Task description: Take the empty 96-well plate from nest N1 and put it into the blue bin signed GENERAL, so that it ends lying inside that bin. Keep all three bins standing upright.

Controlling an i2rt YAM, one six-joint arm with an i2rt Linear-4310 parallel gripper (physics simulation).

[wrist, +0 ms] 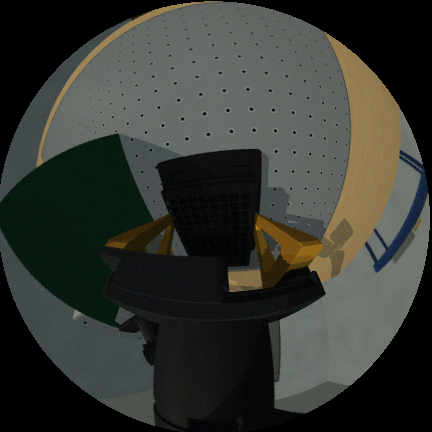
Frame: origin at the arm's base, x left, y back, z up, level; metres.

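Seen in the pictures: gripper, fingertip midpoint: [213,217].
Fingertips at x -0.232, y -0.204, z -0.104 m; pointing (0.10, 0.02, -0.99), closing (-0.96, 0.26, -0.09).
A point is followed by its place in that frame.
The 96-well plate [212,230] {x -0.230, y -0.194, z -0.095 m}, very dark with a grid of wells, lies between the two orange fingers of my gripper [213,217] {x -0.232, y -0.204, z -0.105 m}. The fingers press on its left and right long sides, and my gripper is shut on it. The plate is held a little above the dark nest [212,162] {x -0.242, y -0.251, z -0.137 m}, whose far end shows beyond the plate. The rest of the nest is hidden under the plate. The blue bin signed GENERAL cannot be made out in this view.
A grey board with rows of holes [215,60] {x -0.278, y -0.374, z -0.149 m} lies around the nest, with a wooden tabletop edge [375,115] on the right. A large dark green surface [75,215] {x -0.123, y -0.277, z -0.044 m} stands close on the left. A blue framed object [412,215] shows beyond the right edge.
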